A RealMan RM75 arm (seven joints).
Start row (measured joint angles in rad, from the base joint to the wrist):
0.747 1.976 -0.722 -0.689 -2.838 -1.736 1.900
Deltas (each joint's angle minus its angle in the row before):
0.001 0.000 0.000 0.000 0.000 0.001 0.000
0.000 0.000 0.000 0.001 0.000 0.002 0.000
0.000 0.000 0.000 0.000 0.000 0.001 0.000
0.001 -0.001 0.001 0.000 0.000 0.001 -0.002
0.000 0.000 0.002 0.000 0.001 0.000 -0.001
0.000 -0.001 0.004 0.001 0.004 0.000 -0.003
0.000 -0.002 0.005 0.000 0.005 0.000 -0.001
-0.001 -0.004 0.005 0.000 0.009 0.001 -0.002
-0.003 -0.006 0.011 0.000 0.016 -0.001 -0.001
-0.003 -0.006 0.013 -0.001 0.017 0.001 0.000
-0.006 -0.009 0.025 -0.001 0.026 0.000 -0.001
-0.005 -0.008 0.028 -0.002 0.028 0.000 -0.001
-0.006 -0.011 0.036 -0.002 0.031 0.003 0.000
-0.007 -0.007 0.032 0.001 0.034 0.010 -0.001
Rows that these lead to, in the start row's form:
0.748 1.976 -0.722 -0.689 -2.838 -1.735 1.900
0.748 1.976 -0.722 -0.688 -2.838 -1.733 1.900
0.748 1.976 -0.722 -0.688 -2.838 -1.732 1.900
0.749 1.975 -0.721 -0.688 -2.838 -1.731 1.898
0.749 1.975 -0.719 -0.688 -2.837 -1.731 1.897
0.749 1.974 -0.715 -0.687 -2.833 -1.731 1.894
0.749 1.972 -0.710 -0.687 -2.828 -1.731 1.893
0.748 1.968 -0.705 -0.687 -2.819 -1.730 1.891
0.745 1.962 -0.694 -0.687 -2.803 -1.731 1.890
0.742 1.956 -0.681 -0.688 -2.786 -1.730 1.890
0.736 1.947 -0.656 -0.689 -2.760 -1.730 1.889
0.731 1.939 -0.628 -0.691 -2.732 -1.730 1.888
0.725 1.928 -0.592 -0.693 -2.701 -1.727 1.888
0.718 1.921 -0.560 -0.692 -2.667 -1.717 1.887

